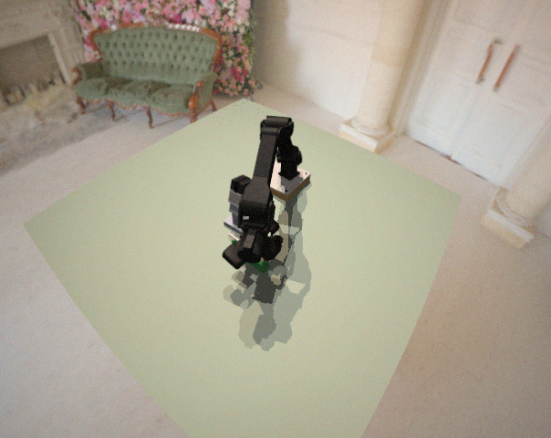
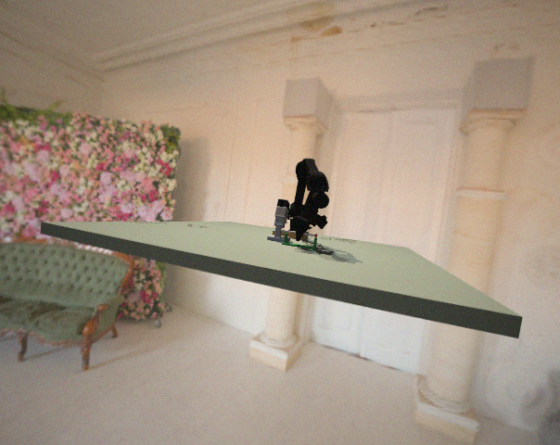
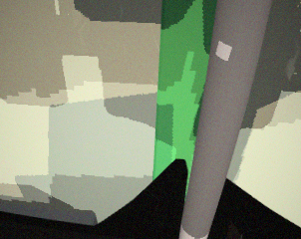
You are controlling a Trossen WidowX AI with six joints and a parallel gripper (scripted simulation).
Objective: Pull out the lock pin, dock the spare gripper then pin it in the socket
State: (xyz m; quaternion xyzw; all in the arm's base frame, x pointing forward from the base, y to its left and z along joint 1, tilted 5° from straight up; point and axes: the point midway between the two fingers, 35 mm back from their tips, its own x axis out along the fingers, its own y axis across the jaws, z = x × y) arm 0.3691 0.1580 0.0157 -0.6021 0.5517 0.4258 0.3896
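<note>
The green rack is 1 cm to the left of my gripper tip. Round my gripper tip: grey mount (12 cm to the right, 9 cm behind, 3 cm above); then spare gripper (12 cm to the right, 10 cm above, 9 cm behind).
</note>
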